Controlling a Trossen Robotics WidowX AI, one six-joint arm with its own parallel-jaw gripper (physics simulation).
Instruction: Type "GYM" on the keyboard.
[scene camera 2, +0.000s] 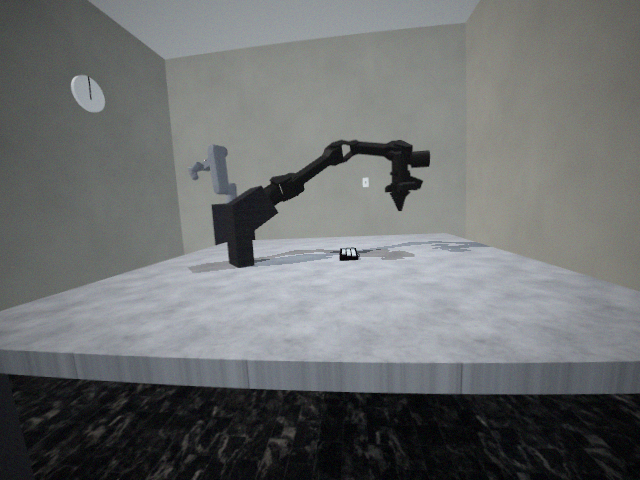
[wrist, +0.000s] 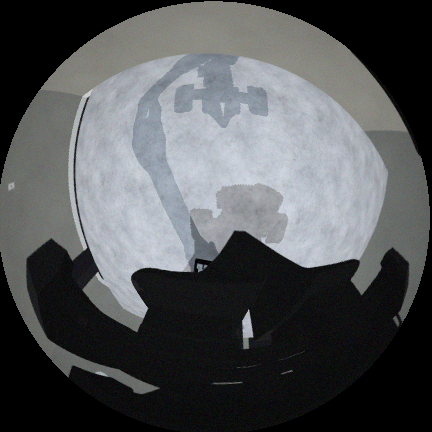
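The keyboard is a small black block with white keys on the table. In the scene view it lies right of the arm's base, below the forearm. In the wrist view a corner of it shows at the left of the fingertips, and the fingers hide the rest; the letters cannot be read. My gripper is shut and empty. It points straight down, high above the table, and to the right of the keyboard in the scene view.
The white marbled table carries the arm's black base at its left. Shadows of the arm lie across the table around the keyboard. A grey arm-like shape shows behind the base. Walls stand beyond the table, with a round clock on the left one.
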